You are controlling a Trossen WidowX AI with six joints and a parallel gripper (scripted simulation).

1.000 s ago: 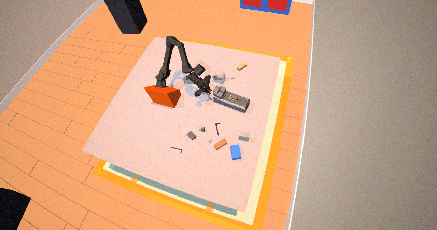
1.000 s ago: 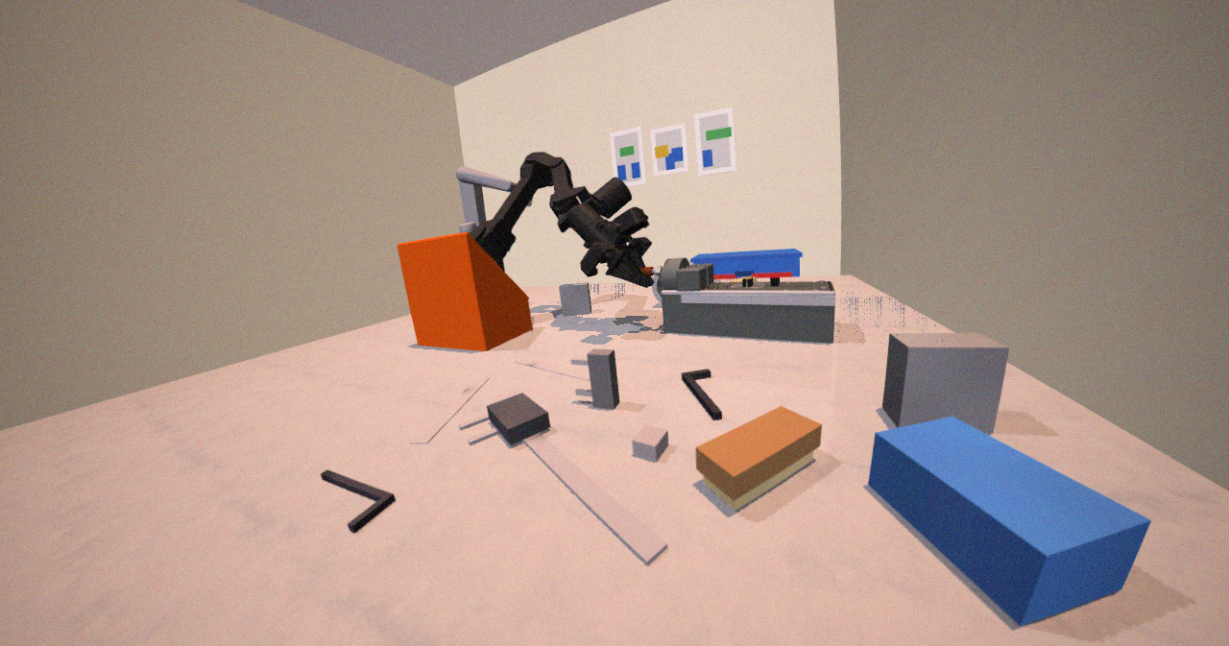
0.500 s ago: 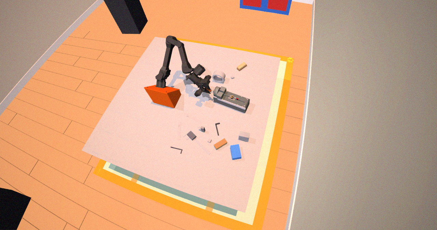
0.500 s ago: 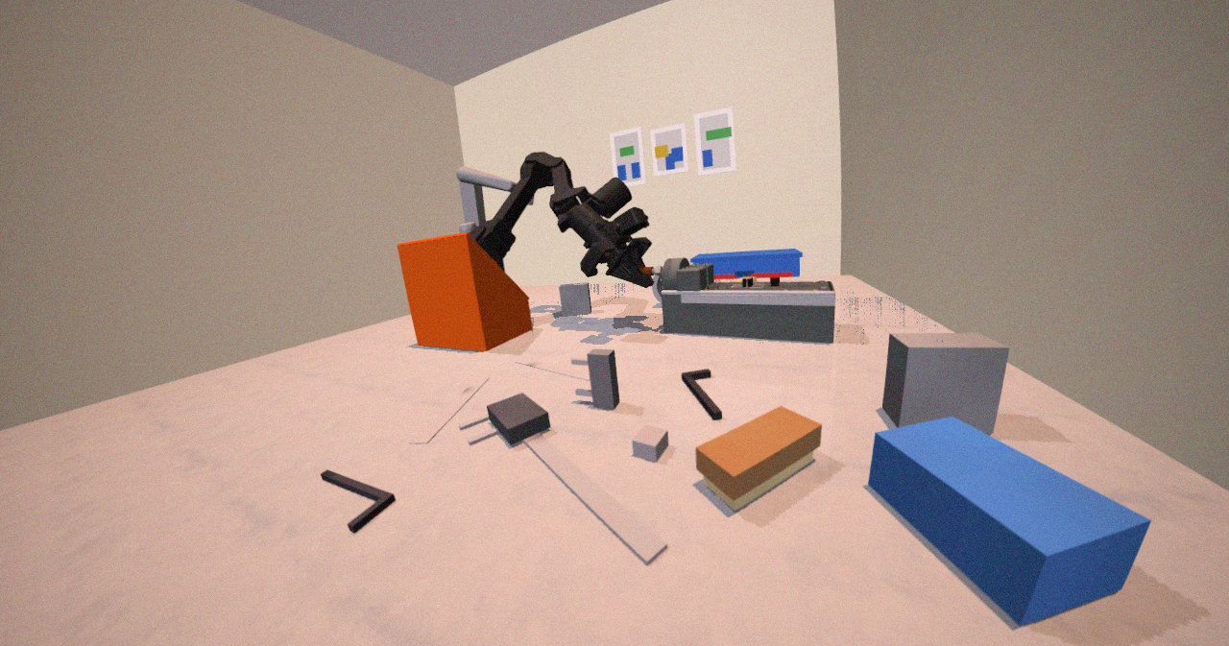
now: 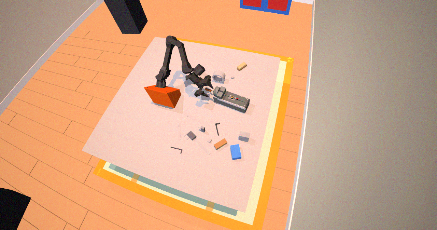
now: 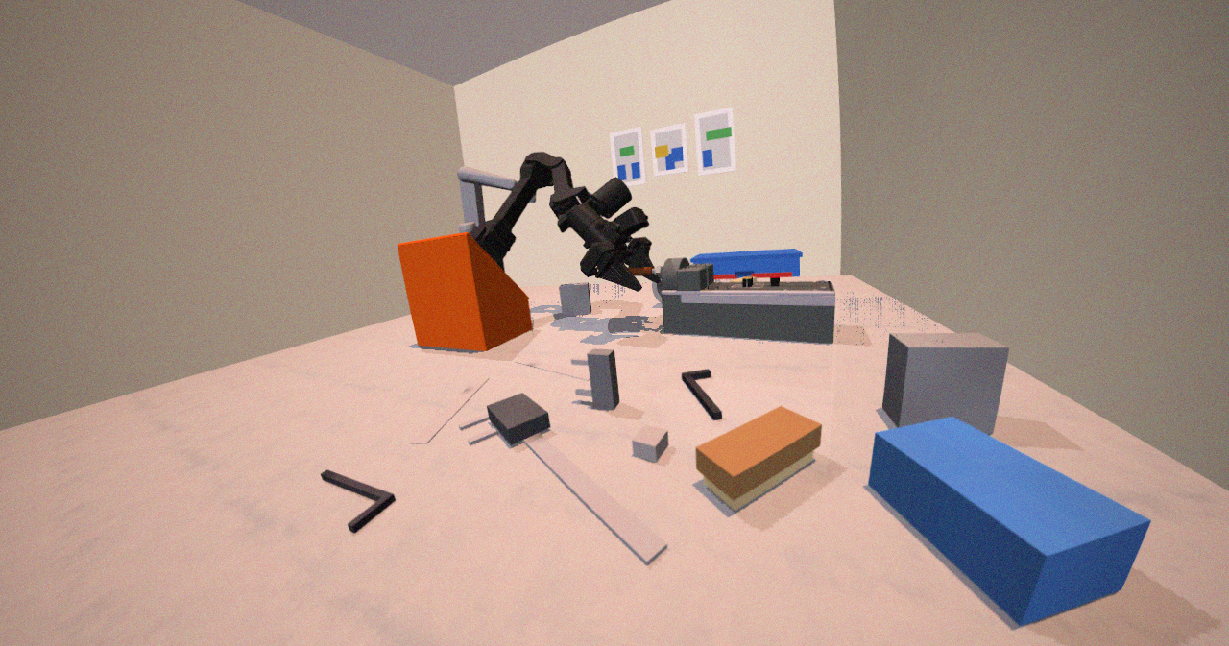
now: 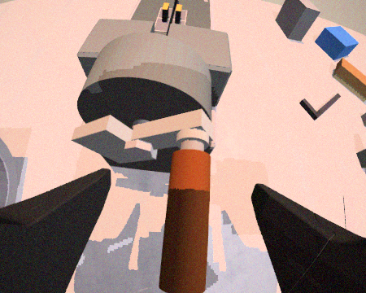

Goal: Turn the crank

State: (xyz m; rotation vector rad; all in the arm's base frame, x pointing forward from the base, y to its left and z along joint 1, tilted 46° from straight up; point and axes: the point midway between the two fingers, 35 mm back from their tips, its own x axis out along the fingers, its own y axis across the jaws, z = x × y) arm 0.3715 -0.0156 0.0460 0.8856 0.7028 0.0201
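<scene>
The crank handle is 20 mm behind my gripper tip, 10 mm to the left of it and 30 mm above it. Also, from my gripper tip: red pointer: 210 mm ahead, 30 mm to the right; blue block: 240 mm ahead, 410 mm to the right, 60 mm below.
</scene>
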